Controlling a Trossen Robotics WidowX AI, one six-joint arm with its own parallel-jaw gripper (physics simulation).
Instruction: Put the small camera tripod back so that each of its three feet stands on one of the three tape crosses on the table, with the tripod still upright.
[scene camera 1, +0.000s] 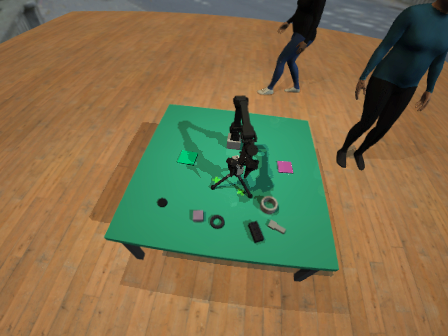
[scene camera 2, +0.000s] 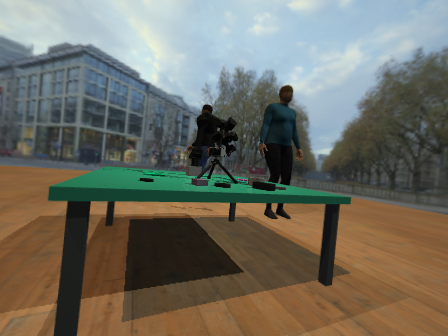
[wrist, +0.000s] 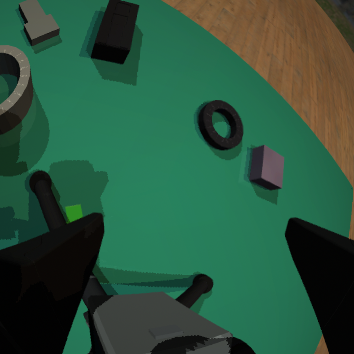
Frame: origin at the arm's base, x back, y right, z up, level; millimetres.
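Seen in the pictures: gripper, fingertip midpoint: (scene camera 1: 237, 177) (scene camera 2: 224, 152) (wrist: 199, 226); arm's base at its link origin: (scene camera 1: 235, 137) (scene camera 2: 194, 166).
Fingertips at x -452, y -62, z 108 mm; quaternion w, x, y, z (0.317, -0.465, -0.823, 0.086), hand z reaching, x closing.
Pixels of each thing's top centre, then the offset from my fingertips to it. "pt": a spot on its surface instead. Level surfaces: height alone.
- tripod at a spot on its surface: (wrist: 50, 207) pt dx +25, dy -69, dz -132 mm
- cross at a spot on its surface: (scene camera 1: 218, 181) pt dx +46, dy +115, dz -126 mm
- green table at its surface level: dz -183 mm
- grey ring at its top centre: (scene camera 1: 269, 203) (scene camera 2: 256, 177) dx -46, dy -213, dz -135 mm
- black ring at its top centre: (wrist: 224, 122) (scene camera 1: 217, 221) dx -203, dy +78, dz -168 mm
- mauve block at its top centre: (wrist: 273, 166) (scene camera 2: 200, 179) (scene camera 1: 198, 214) dx -191, dy +191, dz -155 mm
- black box at its top centre: (wrist: 118, 20) (scene camera 2: 264, 182) (scene camera 1: 256, 230) dx -230, dy -146, dz -148 mm
- grey piece at its top centre: (wrist: 34, 14) (scene camera 1: 277, 226) dx -177, dy -269, dz -168 mm
- black disc at its top centre: (scene camera 1: 162, 202) dx -142, dy +427, dz -173 mm
- green square at a spot on its surface: (scene camera 1: 187, 157) pt dx +245, dy +374, dz -173 mm
- magenta square at a spot on its surface: (scene camera 1: 285, 167) pt dx +294, dy -330, dz -173 mm
The tripod (scene camera 1: 244, 185) (scene camera 2: 226, 172) (wrist: 50, 207) stands upright, with a grey camera (scene camera 1: 239, 170) (wrist: 145, 317) on top. Two of its feet show in scene camera 1, each beside a bright green tape cross: the left foot is near one cross (scene camera 1: 216, 180), and the right foot is to the right of another cross (scene camera 1: 240, 192) (wrist: 74, 213). The third foot and third cross are hidden. My gripper (scene camera 1: 241, 167) (wrist: 199, 226) is open and empty, around the height of the camera; the wrist view shows the camera low between the fingers, nearer the left one.
On the green table (scene camera 1: 150, 225) are a grey ring (scene camera 1: 269, 212) (wrist: 22, 97), black ring (scene camera 1: 217, 227) (wrist: 204, 125), mauve block (scene camera 1: 198, 215) (wrist: 272, 167), black box (scene camera 1: 256, 232) (wrist: 117, 30), grey piece (scene camera 1: 276, 226) (wrist: 40, 25), black disc (scene camera 1: 162, 202), green square (scene camera 1: 187, 157) and magenta square (scene camera 1: 285, 167).
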